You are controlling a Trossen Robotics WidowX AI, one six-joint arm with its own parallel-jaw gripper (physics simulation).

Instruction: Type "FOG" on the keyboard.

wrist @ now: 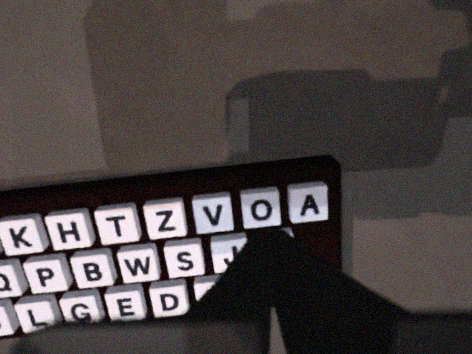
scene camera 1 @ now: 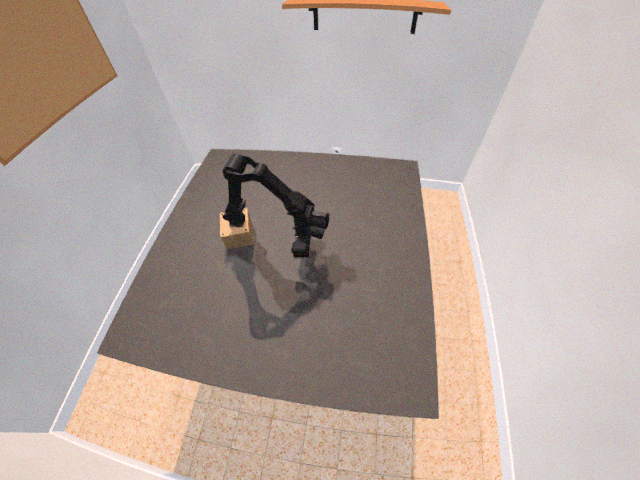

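Pixels of known places: gripper, fingertip midpoint: (wrist: pixel 267 241); arm's base, origin of the base link: (scene camera 1: pixel 237 220).
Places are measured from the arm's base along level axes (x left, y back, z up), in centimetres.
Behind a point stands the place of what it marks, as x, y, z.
Note:
The keyboard (wrist: pixel 300 173) {-11.1, -30.9, -9.1} is dark with white letter keys, and part of it shows across the lower left of the wrist view. The O key (wrist: pixel 261 209) {-9.4, -29.9, -8.5} is in its top row between V and A. The G key (wrist: pixel 81 311) {-1.6, -26.5, -8.5} is in the bottom row at lower left. The F key does not show; the fingers cover the place right of D. My gripper (wrist: pixel 267 241) {-9.4, -29.6, -6.6} (scene camera 1: pixel 300 253) {-9.4, -29.6, -6.6} is shut and empty. Its tips show at the lower edge of the O key and hide most of the key below. Whether they touch a key cannot be told. The keyboard cannot be made out in the scene view.
The arm stands on a wooden block (scene camera 1: pixel 237 236) {-6.7, -0.7, -2.6} at the left of the dark table top (scene camera 1: pixel 361 335) {-46.7, -51.4, -10.3}. The arm's shadows fall across the table and beyond the keyboard's top edge. An orange wall shelf (scene camera 1: pixel 367 6) and a brown board (scene camera 1: pixel 46 77) are on the walls.

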